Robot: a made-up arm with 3 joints. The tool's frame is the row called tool. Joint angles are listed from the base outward.
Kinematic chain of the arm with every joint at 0, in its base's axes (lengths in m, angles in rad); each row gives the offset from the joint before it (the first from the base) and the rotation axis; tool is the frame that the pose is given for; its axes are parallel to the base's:
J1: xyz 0 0 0.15 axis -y
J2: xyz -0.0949 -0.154 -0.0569 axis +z
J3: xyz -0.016 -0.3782 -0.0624 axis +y
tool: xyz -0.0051 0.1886 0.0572
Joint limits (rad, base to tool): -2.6..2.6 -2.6..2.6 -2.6..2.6
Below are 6 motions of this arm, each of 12 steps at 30 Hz.
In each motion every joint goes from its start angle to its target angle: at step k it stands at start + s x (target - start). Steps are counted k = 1, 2, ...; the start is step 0. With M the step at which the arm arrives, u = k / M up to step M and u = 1 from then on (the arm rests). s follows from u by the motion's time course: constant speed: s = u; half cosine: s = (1 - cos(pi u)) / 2; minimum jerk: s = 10 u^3 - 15 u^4 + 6 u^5.
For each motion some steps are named. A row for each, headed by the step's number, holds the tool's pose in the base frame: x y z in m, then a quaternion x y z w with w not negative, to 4 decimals.
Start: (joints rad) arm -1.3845 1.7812 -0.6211
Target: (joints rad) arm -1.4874 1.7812 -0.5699
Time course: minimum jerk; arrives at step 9
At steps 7, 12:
7: -0.0645 -0.1646 0.0424 0.6652 0.2752 0.4025 0.5655
12: -0.0652 -0.1644 0.0430 0.6660 0.2785 0.4011 0.5639

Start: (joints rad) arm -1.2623 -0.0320 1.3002
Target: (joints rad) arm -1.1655 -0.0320 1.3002
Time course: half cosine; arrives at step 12
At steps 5, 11, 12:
5: -0.1146 -0.3447 0.1761 0.0006 0.9530 -0.0160 0.3026
11: -0.1160 -0.3447 0.1692 0.0011 0.9436 -0.0160 0.3307
12: -0.1160 -0.3447 0.1690 0.0011 0.9433 -0.0160 0.3315

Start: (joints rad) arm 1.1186 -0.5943 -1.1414
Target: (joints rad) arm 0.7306 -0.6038 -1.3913
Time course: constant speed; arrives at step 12
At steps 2, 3, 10, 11, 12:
2: -0.0395 -0.2711 -0.1266 -0.0189 -0.8598 -0.2929 0.4178
3: -0.0476 -0.2708 -0.1261 -0.0268 -0.8573 -0.2927 0.4227
10: -0.1039 -0.2689 -0.1156 -0.0812 -0.8389 -0.2853 0.4565
11: -0.1118 -0.2687 -0.1131 -0.0888 -0.8361 -0.2834 0.4612
12: -0.1196 -0.2685 -0.1104 -0.0964 -0.8333 -0.2813 0.4660

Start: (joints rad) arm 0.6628 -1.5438 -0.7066
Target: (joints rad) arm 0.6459 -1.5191 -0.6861
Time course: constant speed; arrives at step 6
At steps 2, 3, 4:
2: -0.1786 -0.1040 -0.0874 -0.0148 -0.4515 -0.6944 0.5601
3: -0.1795 -0.1049 -0.0869 -0.0146 -0.4507 -0.6929 0.5626
4: -0.1804 -0.1058 -0.0864 -0.0143 -0.4498 -0.6914 0.5652

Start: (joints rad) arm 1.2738 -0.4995 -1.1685
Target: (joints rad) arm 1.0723 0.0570 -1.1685
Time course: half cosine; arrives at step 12
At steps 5, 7, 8, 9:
5: 0.0157 -0.3151 -0.0894 0.0022 -0.9161 -0.1461 0.3733
7: 0.0133 -0.3310 -0.0676 -0.0008 -0.9133 -0.0745 0.4003
8: 0.0132 -0.3372 -0.0570 -0.0009 -0.9102 -0.0410 0.4122
9: 0.0137 -0.3418 -0.0477 -0.0004 -0.9065 -0.0122 0.4220

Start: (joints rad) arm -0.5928 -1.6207 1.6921
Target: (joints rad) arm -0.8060 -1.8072 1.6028
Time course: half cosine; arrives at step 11
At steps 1, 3, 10, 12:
1: -0.3049 -0.1852 0.2110 0.3773 0.6261 -0.6201 0.2849
3: -0.3030 -0.1797 0.2219 0.3677 0.6193 -0.6370 0.2748
10: -0.2844 -0.1505 0.2768 0.3065 0.5788 -0.7220 0.2229
12: -0.2838 -0.1498 0.2781 0.3048 0.5777 -0.7240 0.2217

